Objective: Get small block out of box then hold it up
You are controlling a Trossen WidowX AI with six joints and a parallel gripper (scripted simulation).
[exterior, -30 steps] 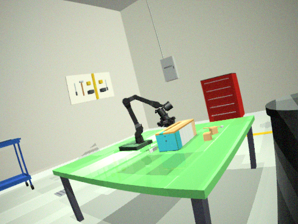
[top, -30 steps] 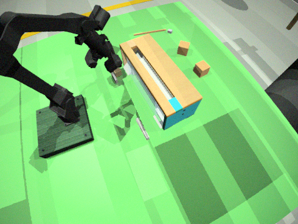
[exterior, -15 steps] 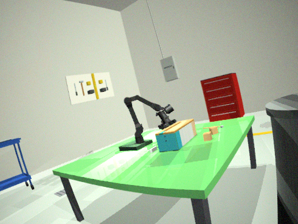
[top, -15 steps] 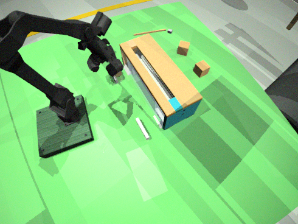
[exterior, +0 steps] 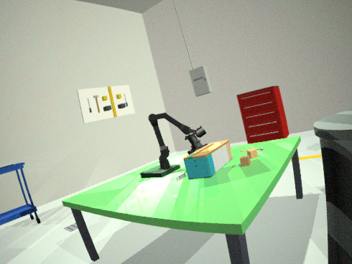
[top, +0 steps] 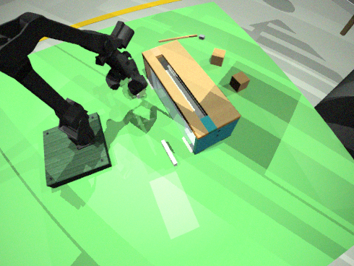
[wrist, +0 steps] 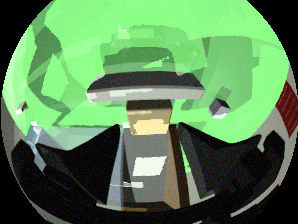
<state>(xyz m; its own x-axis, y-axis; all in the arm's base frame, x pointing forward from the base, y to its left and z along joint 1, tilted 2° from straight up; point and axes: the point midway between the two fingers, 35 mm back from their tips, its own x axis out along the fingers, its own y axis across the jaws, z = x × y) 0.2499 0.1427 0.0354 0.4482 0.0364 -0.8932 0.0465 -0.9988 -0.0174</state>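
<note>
Right now my gripper tip is 20 mm past the tan block and 10 mm above it. From my gripper tip the other things lie so: thin wooden stick (260 mm ahead, 210 mm to the left, 20 mm below); box (150 mm to the right, 70 mm ahead, 40 mm above).
</note>
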